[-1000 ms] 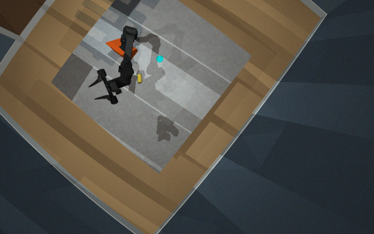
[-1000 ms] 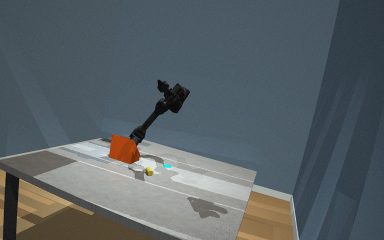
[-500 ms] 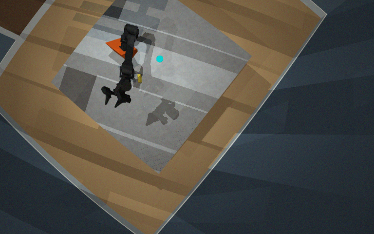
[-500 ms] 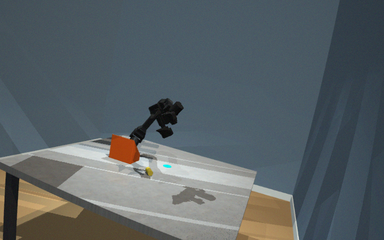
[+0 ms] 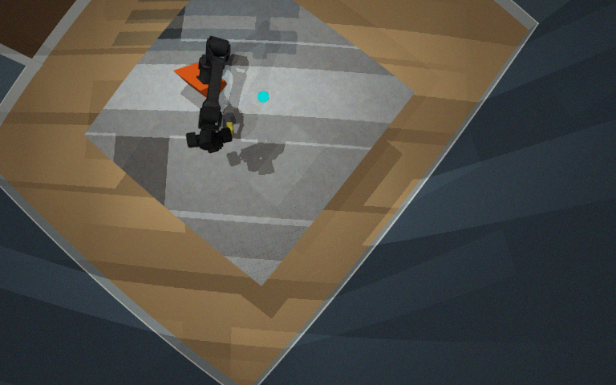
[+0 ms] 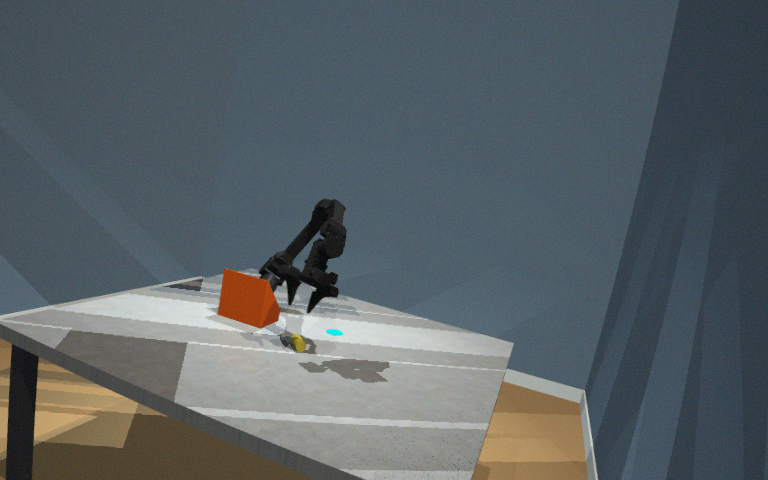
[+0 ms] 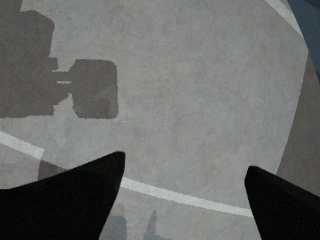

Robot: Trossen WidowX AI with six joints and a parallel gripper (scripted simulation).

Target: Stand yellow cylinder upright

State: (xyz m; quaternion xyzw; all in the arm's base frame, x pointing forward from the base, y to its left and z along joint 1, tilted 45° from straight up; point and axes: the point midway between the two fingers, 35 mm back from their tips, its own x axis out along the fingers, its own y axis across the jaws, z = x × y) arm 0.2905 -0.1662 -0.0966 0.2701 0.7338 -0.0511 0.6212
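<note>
The yellow tall cylinder lies 140 mm below my gripper tip, 110 mm to the left of it and 50 mm behind it. The rest, counted from my gripper tip: cyan circle 350 mm to the left, 160 mm below, 50 mm behind.
</note>
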